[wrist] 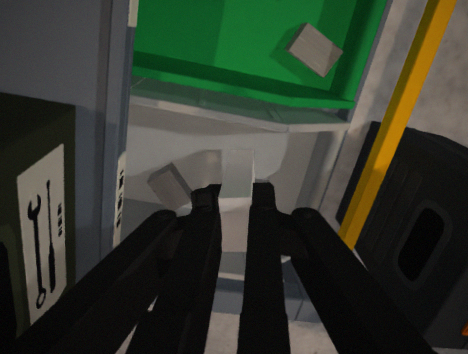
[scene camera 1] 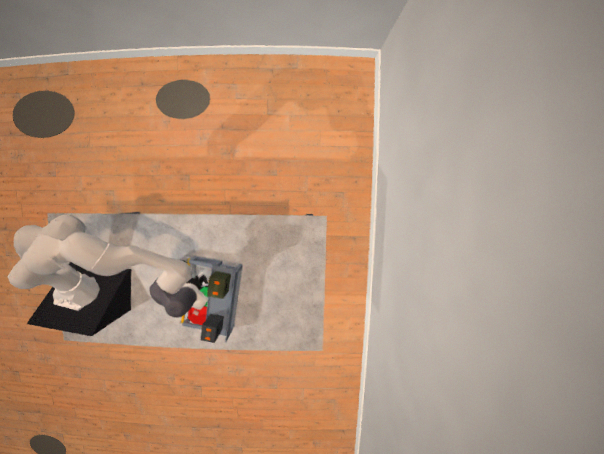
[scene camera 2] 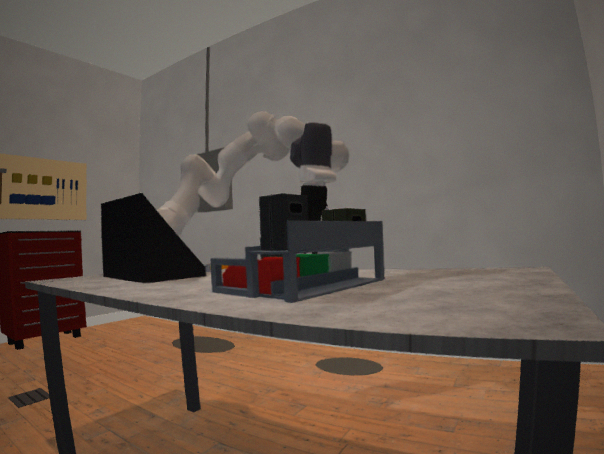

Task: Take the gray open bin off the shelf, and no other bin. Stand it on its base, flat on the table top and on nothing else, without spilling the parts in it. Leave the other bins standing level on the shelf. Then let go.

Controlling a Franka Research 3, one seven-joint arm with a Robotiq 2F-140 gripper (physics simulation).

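Note:
The gray open bin (scene camera 1: 203,270) (scene camera 2: 341,260) (wrist: 170,125) sits on the shelf (scene camera 1: 223,306) (scene camera 2: 332,234) (wrist: 65,55), beside the green bin (scene camera 1: 204,296) (scene camera 2: 314,264) (wrist: 210,45). A grayish block (wrist: 169,186) lies inside the gray bin; other contents are partly hidden by the fingers. A red bin (scene camera 1: 198,315) (scene camera 2: 271,272) stands on the green bin's other side. My gripper (wrist: 243,170) is shut with its pale pads together and nothing between them. It points down over the gray bin's interior. In scene camera 2 the fingertips are hidden behind the shelf; whether they touch the bin is unclear.
A dark green case (scene camera 1: 220,285) (scene camera 2: 352,215) (wrist: 30,145) and a black case (scene camera 1: 212,328) (scene camera 2: 273,222) stand on the shelf's upper level. A yellow bar (scene camera 1: 183,319) (wrist: 395,120) runs along the shelf's front. Another black case (wrist: 385,200) stands beyond that bar.

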